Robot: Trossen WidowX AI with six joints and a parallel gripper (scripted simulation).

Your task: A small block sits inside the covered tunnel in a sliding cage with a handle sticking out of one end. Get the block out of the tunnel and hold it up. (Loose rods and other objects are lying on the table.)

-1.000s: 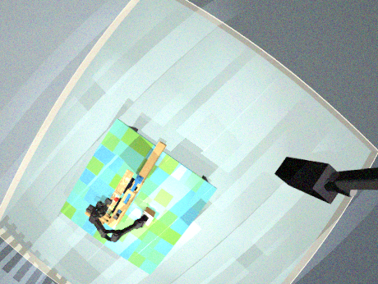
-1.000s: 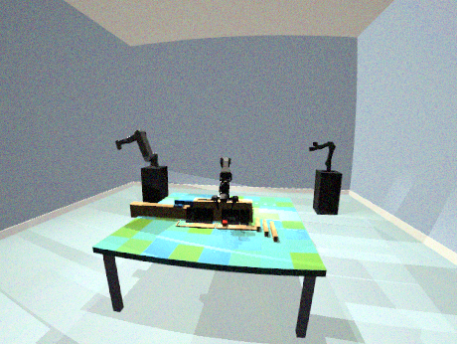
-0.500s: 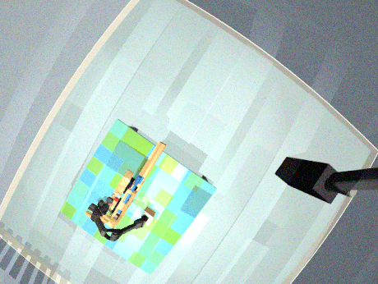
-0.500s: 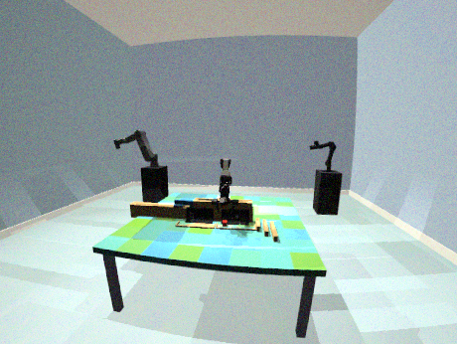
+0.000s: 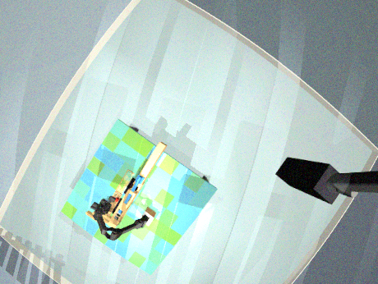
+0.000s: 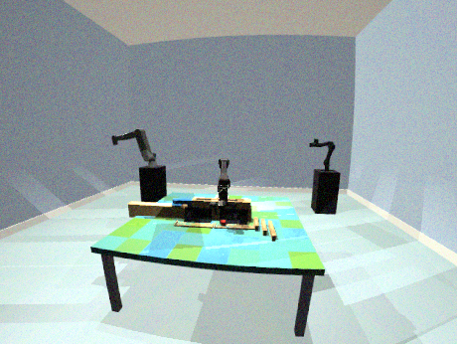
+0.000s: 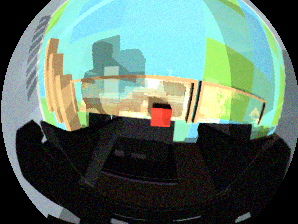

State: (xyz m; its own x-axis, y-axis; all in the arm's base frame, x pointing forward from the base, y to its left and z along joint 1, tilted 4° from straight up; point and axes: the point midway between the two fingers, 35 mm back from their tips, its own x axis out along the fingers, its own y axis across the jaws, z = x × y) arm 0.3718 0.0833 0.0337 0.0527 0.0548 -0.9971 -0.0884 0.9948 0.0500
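The small red block is 6 cm below my gripper tip and 1 cm behind it. From my gripper tip the other things lie so: tan tunnel: 28 cm to the right, 8 cm behind.
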